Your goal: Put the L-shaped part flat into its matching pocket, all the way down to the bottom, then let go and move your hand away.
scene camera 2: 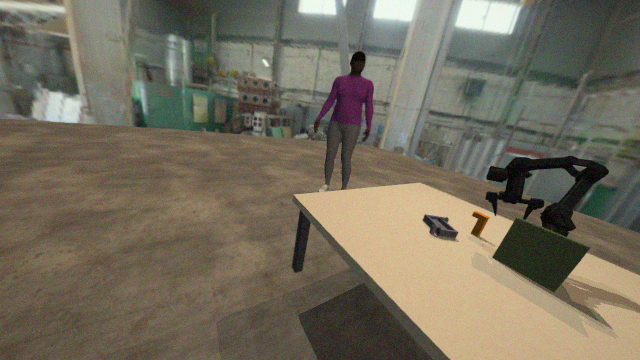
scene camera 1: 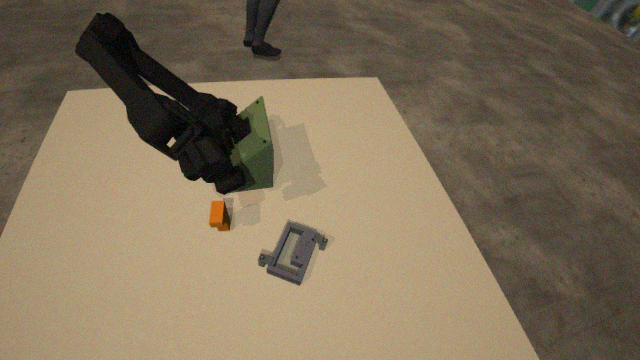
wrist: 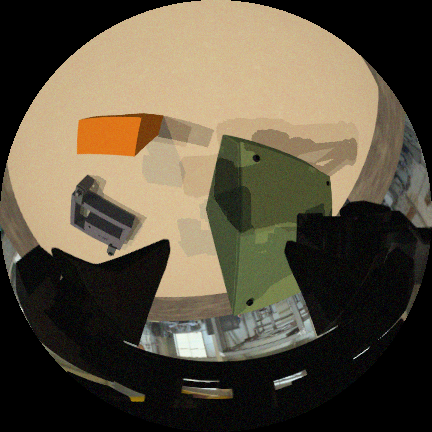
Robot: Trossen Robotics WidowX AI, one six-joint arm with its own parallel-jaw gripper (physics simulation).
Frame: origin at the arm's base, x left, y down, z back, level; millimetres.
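Seen in the pictures: gripper, between the fingertips: (scene camera 2: 508,218) (scene camera 1: 238,163) (wrist: 229,247); arm's base, origin of its link: (scene camera 2: 548,241) (scene camera 1: 241,130) (wrist: 309,235).
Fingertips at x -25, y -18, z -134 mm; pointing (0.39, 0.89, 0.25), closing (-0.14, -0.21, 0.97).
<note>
Offsets run from my fingertips to a thing's top centre. Level surfaces: height alone.
The orange L-shaped part {dx -67, dy +47, dz -98 mm} (scene camera 1: 217,213) (scene camera 2: 479,224) (wrist: 107,136) stands upright on the table; in scene camera 2 its short arm is at the top, pointing left. The grey-purple pocket frame {dx +101, dy +109, dz -208 mm} (scene camera 1: 285,275) (scene camera 2: 446,233) (wrist: 97,232) lies flat on the table, apart from the part, with its recess facing up. My gripper (scene camera 2: 511,215) (wrist: 229,247) is open and empty, with its fingers wide apart. It hangs above the table beside the green block, off to one side of the orange part. In scene camera 1 the arm hides the fingertips.
A large green block (scene camera 1: 257,162) (scene camera 2: 540,255) (wrist: 270,200) with a slanted top stands close by the gripper and is partly covered by it in scene camera 1 and the wrist view. A person (scene camera 1: 257,25) (scene camera 2: 352,100) stands beyond the table {dy +157 mm} (scene camera 1: 125,300) (scene camera 2: 375,220) (wrist: 225,65).
</note>
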